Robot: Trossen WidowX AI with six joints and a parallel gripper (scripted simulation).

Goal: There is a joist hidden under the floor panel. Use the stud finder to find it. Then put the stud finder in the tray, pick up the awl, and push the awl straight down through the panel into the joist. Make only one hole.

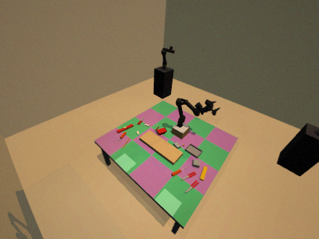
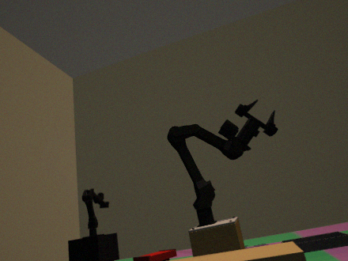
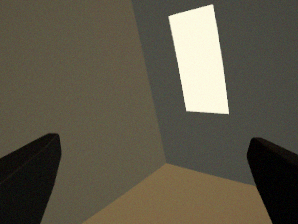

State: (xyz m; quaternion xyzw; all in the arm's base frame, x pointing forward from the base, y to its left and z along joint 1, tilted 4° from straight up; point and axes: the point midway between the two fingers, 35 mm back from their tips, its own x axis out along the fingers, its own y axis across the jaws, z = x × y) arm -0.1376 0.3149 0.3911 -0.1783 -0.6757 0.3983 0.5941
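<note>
Right now the stud finder is 330 mm ahead of my gripper tip, 470 mm to the right of it and 530 mm below it. From my gripper tip the other things lie so: grey block 380 mm ahead, 110 mm to the left, 520 mm below; then yellow bar 420 mm ahead, 230 mm to the left, 530 mm below; then grey tray 250 mm ahead, 10 mm to the right, 530 mm below.
</note>
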